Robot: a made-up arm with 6 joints.
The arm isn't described. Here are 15 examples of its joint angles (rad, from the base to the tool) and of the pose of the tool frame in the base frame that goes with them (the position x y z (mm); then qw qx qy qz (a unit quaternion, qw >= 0)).
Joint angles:
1: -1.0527 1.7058 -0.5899 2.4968 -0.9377 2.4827
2: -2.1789 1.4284 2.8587 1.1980 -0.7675 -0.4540
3: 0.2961 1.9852 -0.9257 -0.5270 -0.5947 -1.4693
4: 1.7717 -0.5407 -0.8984 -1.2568 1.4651 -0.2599
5: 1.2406 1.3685 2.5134 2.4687 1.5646 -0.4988
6: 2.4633 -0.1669 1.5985 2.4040 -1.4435 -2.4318
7: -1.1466 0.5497 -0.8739 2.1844 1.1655 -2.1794
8: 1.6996 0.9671 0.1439 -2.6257 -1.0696 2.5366
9: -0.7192 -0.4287 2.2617 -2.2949 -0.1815 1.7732
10: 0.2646 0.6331 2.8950 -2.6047 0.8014 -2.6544
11: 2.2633 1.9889 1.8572 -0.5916 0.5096 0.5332
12: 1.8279 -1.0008 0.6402 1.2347 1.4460 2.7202
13: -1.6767 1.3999 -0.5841 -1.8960 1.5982 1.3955
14: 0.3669 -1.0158 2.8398 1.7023 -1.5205 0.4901
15: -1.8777 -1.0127 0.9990 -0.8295 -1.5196 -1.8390
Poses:
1: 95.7 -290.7 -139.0 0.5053 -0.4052 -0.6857 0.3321
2: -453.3 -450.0 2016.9 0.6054 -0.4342 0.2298 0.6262
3: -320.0 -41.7 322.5 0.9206 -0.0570 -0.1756 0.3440
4: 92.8 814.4 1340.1 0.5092 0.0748 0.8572 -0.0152
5: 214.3 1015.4 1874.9 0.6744 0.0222 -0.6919 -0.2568
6: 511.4 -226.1 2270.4 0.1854 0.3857 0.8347 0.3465
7: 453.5 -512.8 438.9 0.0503 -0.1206 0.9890 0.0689
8: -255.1 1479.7 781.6 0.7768 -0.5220 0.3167 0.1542
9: -865.7 835.4 1686.8 0.7156 0.3216 -0.5031 -0.3625
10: -225.0 -146.7 2129.8 0.4314 0.4735 0.1126 -0.7596
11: -1038.6 1391.6 831.3 0.8487 -0.4152 0.3192 0.0741
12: 8.9 -781.2 2118.6 0.4088 -0.6348 -0.1637 0.6350
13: -240.3 -403.1 127.4 0.9229 0.1328 -0.3606 0.0223
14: -719.5 -479.1 450.7 0.2290 0.7494 0.6007 -0.1588
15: 412.7 766.9 1946.8 0.4255 0.6121 0.5881 -0.3137
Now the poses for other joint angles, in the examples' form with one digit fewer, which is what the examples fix.
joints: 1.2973 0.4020 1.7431 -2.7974 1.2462 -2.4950
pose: 242 501 2388 0.756 -0.286 0.147 -0.570
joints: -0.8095 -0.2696 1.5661 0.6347 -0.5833 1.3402
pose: -343 283 2430 0.433 -0.130 0.225 0.863
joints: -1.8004 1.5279 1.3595 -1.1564 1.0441 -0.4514
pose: -541 -1643 1056 0.077 0.874 -0.116 -0.465
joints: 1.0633 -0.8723 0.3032 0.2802 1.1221 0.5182
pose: -180 -271 2358 0.687 0.687 0.017 -0.238
